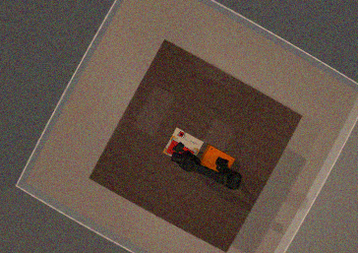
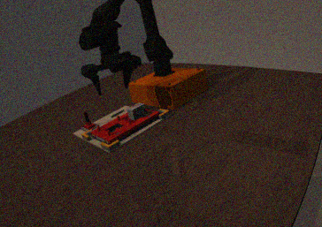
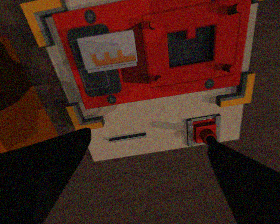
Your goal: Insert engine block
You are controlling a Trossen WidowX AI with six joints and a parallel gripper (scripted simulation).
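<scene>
The engine block is 70 mm below my gripper tip, 60 mm to the left of it and 20 mm behind it. The rest, counted from my gripper tip: upright peg: 80 mm to the right, 80 mm below, 80 mm ahead.
</scene>
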